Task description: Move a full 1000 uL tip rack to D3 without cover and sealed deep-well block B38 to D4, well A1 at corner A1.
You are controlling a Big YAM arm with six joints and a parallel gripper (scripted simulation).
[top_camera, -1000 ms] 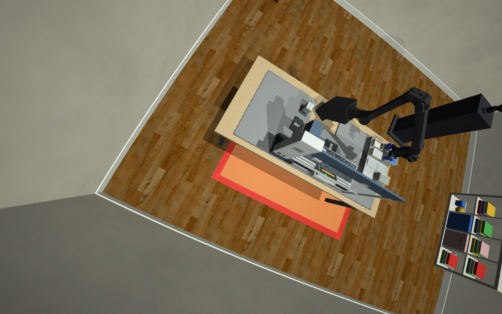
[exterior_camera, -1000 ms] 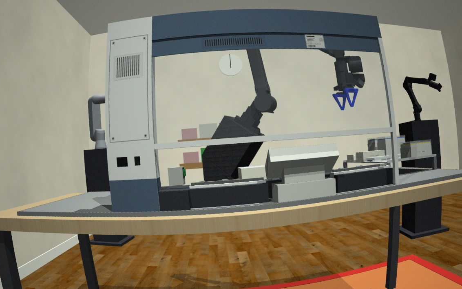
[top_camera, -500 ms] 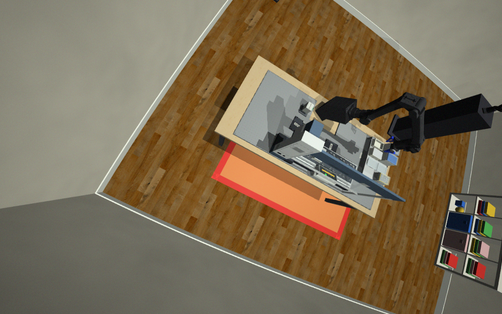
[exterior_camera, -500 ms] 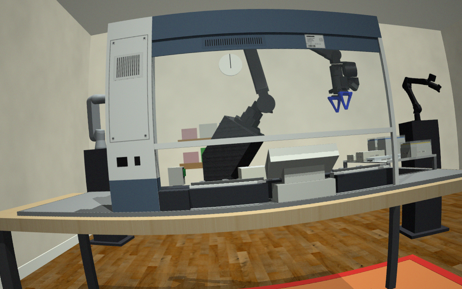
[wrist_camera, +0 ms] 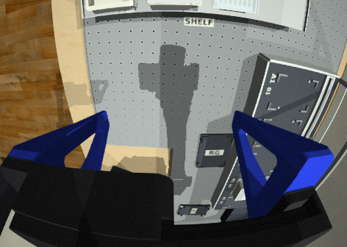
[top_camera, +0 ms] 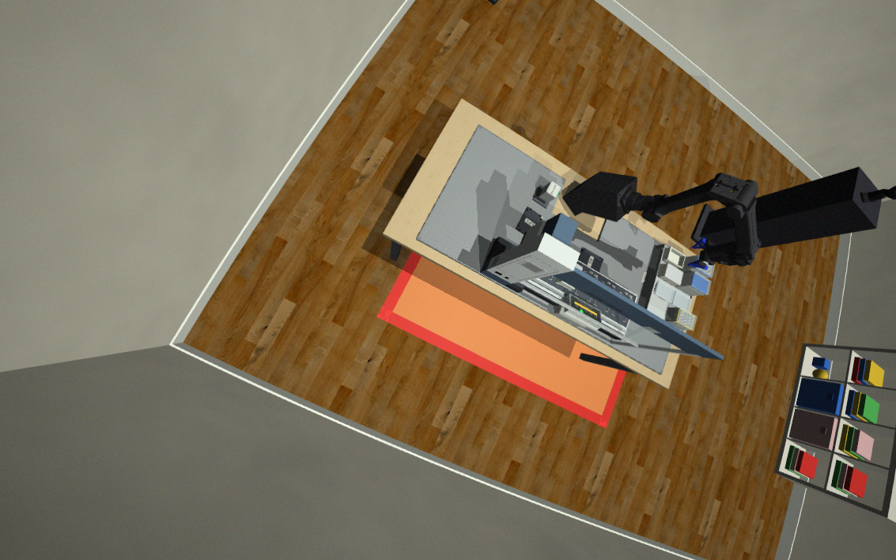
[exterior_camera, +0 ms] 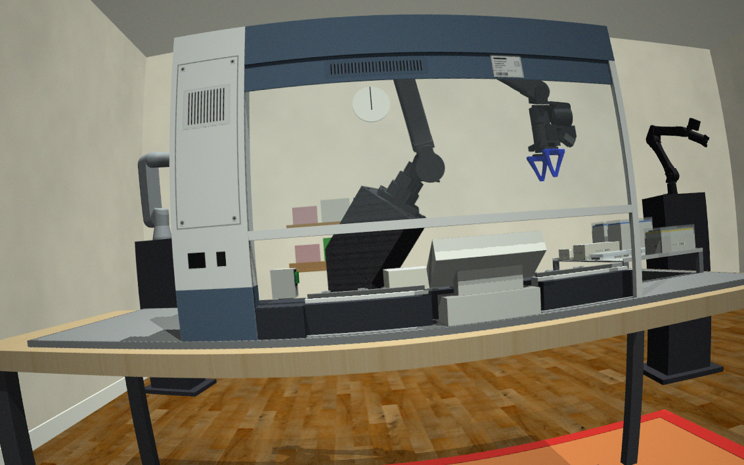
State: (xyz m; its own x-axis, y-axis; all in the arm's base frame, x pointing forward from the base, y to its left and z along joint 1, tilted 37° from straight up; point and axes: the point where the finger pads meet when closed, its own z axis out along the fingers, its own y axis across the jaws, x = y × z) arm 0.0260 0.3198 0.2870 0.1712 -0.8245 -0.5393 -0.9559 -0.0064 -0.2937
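Right now my hand is 14 cm past the blue tip rack, 25 cm to the right of it and 17 cm above it. The rest, counted from my hand: shelf label (5 cm ahead, 5 cm to the left, 30 cm below); then pale reservoir (12 cm behind, 12 cm to the left, 23 cm below); then shelf (2 cm ahead, 22 cm to the left, 24 cm below).
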